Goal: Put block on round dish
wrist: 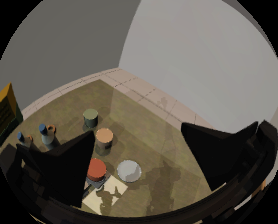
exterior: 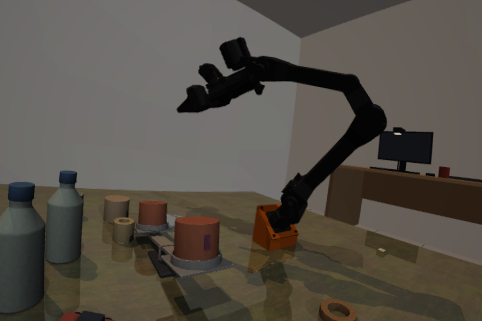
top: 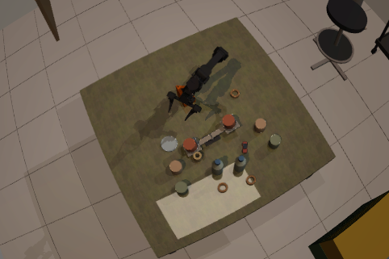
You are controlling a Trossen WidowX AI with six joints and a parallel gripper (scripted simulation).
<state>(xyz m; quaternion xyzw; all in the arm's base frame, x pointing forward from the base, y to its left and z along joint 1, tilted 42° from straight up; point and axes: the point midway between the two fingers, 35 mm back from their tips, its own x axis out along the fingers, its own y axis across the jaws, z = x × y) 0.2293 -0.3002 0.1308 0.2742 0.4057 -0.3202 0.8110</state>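
My gripper tip is 290 mm above the cup, 60 mm short of it and 10 mm to the right of it. Round my gripper tip: small red object 340 mm below, 310 mm to the left, 210 mm ahead; then bluish block 310 mm below, 60 mm ahead, 30 mm to the left; then round dish 350 mm below, 80 mm to the right, 30 mm behind.
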